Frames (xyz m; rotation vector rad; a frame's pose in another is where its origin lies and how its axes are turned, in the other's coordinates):
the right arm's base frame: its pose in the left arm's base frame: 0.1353 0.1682 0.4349 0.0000 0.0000 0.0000
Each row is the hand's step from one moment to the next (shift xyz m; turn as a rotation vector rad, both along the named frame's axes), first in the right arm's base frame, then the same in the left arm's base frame.
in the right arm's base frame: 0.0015 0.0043 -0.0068 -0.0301 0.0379 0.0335
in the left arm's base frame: 0.0015 0.0043 -0.0068 -0.0301 0.0379 0.0335
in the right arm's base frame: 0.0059 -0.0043 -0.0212 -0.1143 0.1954 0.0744
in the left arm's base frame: 0.0059 -0.0043 -0.0212 -0.1143 0.1954 0.0744
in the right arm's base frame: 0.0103 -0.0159 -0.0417 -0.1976 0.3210 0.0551
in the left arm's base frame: 0.0103 -0.0159 -0.0417 -0.1976 0.3210 0.0551
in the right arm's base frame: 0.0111 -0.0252 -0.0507 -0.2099 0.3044 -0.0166
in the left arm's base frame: 0.0111 -0.0252 -0.0507 -0.2099 0.3044 -0.0166
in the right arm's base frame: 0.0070 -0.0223 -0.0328 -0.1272 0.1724 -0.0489
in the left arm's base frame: 0.0070 -0.0223 -0.0328 -0.1272 0.1724 -0.0489
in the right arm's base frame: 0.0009 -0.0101 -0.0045 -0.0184 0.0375 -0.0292
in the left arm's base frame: 0.0009 -0.0101 -0.0045 -0.0184 0.0375 -0.0292
